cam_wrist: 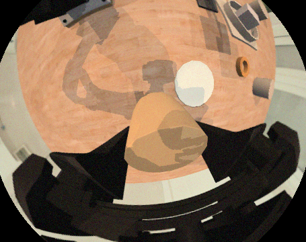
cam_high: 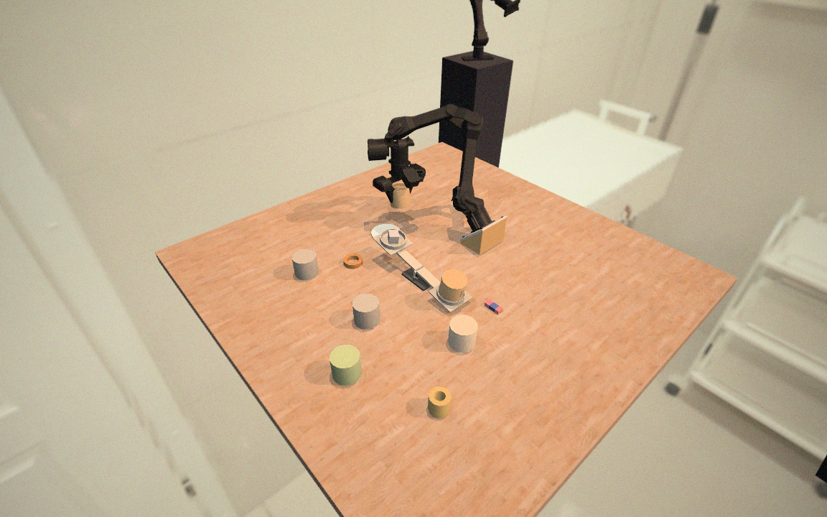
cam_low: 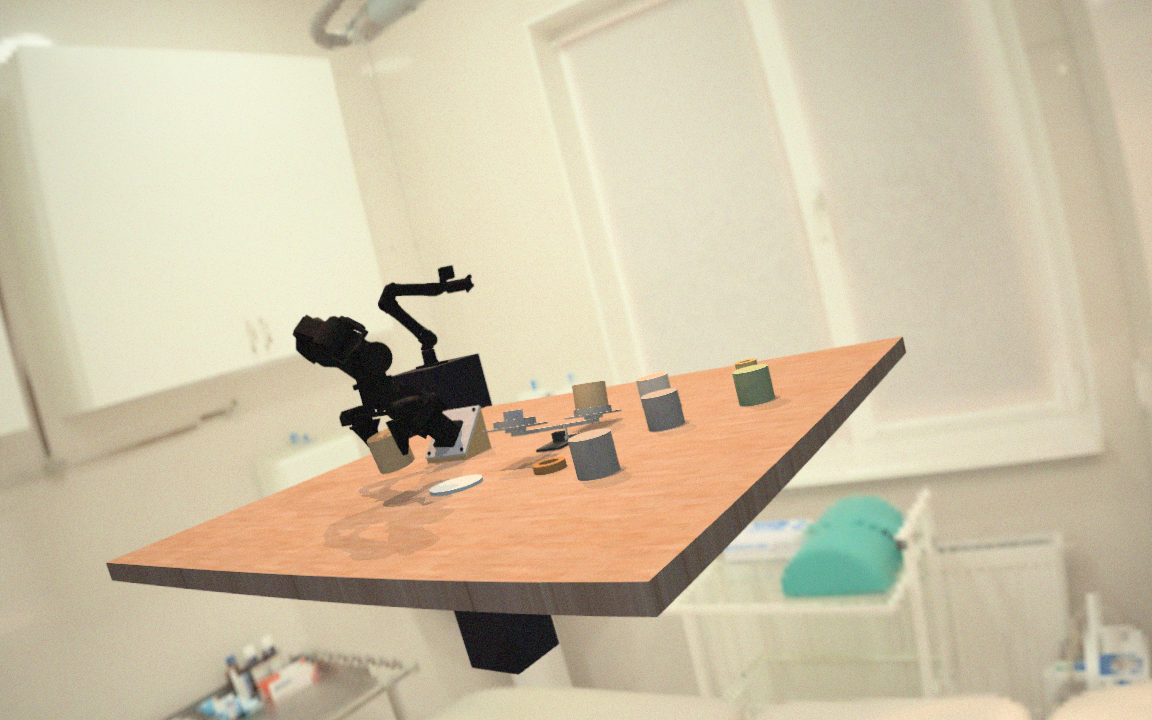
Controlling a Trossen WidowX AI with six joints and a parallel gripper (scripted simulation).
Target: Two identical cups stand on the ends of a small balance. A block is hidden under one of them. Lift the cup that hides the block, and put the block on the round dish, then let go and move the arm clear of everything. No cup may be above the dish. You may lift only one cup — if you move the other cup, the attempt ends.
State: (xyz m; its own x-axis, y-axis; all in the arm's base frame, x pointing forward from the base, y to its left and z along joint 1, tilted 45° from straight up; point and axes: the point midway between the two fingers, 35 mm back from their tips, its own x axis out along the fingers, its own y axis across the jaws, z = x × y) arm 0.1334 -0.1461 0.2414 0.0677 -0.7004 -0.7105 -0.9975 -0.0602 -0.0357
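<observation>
My gripper tip is 180 mm to the right of the grey block, 160 mm short of it and 10 mm below it. Round my gripper tip: small balance: 300 mm to the left, 150 mm ahead, 40 mm below; round white dish: 100 mm ahead, 80 mm below, 50 mm to the left; cup: 450 mm to the left, 140 mm ahead, 20 mm below.
</observation>
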